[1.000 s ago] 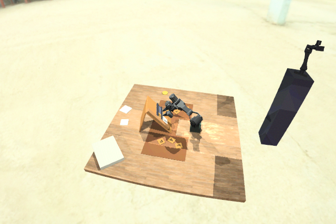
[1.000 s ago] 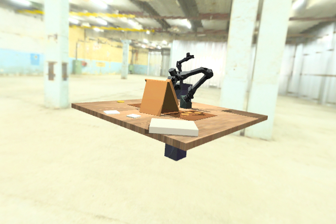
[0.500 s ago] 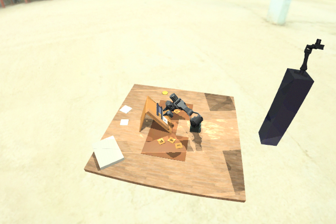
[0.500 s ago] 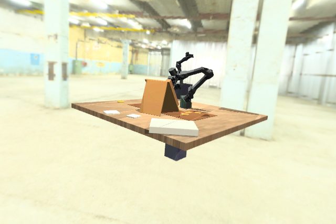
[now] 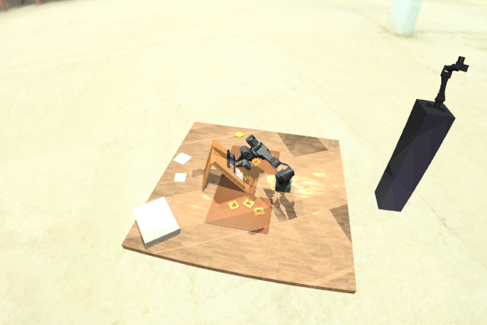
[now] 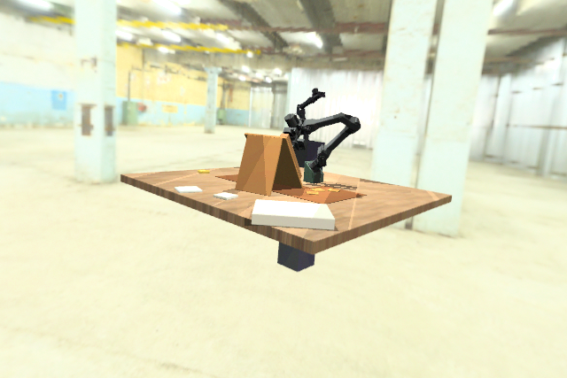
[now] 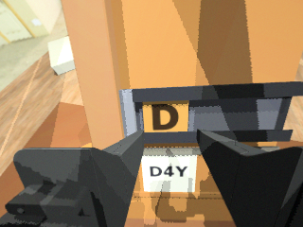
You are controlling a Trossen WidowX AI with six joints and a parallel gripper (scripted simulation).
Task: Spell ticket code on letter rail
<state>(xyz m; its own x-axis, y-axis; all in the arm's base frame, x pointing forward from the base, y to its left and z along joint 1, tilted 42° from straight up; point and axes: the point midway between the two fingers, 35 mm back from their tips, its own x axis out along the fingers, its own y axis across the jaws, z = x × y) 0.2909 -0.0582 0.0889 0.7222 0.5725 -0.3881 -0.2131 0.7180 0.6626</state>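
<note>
My gripper tip is 30 mm short of the yellow letter tile, 10 mm to the right of it and 30 mm above it. The rest, counted from my gripper tip: yellow disc (90 mm ahead, 550 mm to the right, 170 mm below); white ticket (20 mm behind, 10 mm to the right, 100 mm below); brown mat (110 mm behind, 20 mm to the right, 180 mm below).
</note>
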